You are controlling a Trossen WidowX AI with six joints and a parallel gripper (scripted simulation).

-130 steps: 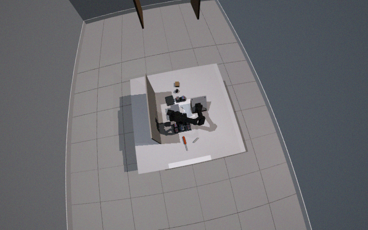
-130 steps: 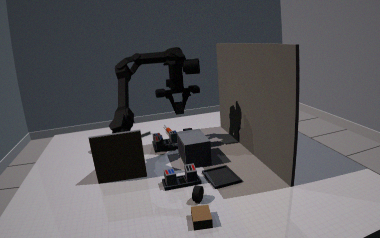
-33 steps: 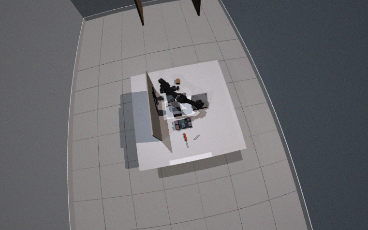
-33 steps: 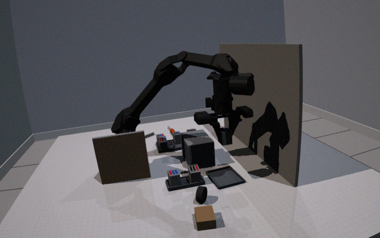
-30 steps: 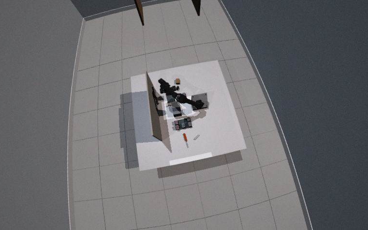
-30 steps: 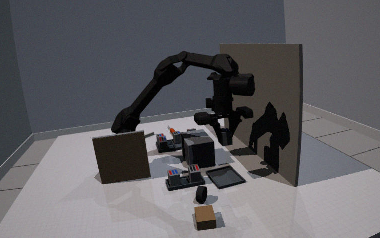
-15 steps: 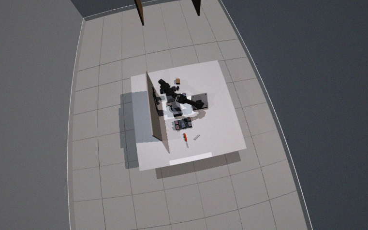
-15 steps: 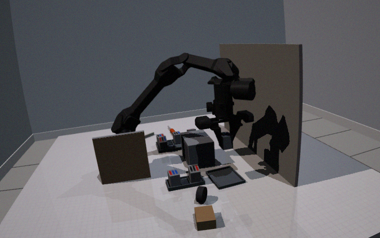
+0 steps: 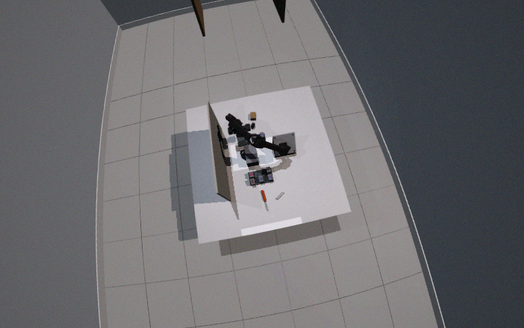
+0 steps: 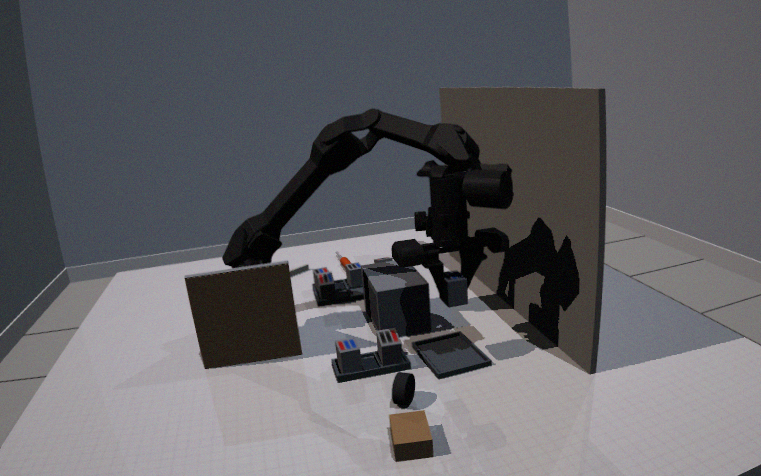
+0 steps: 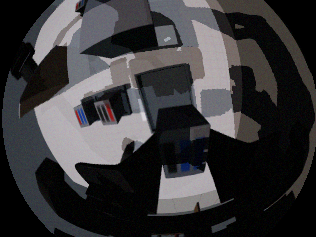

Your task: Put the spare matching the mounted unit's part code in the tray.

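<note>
Now: gripper tip 110 mm above the black tray and 10 mm past it. Round my gripper tip: dark grey box (200 mm to the left, 70 mm below, 50 mm behind); black disc (120 mm behind, 110 mm to the right, 90 mm below); rack (150 mm behind, 110 mm below, 20 mm to the left).
</note>
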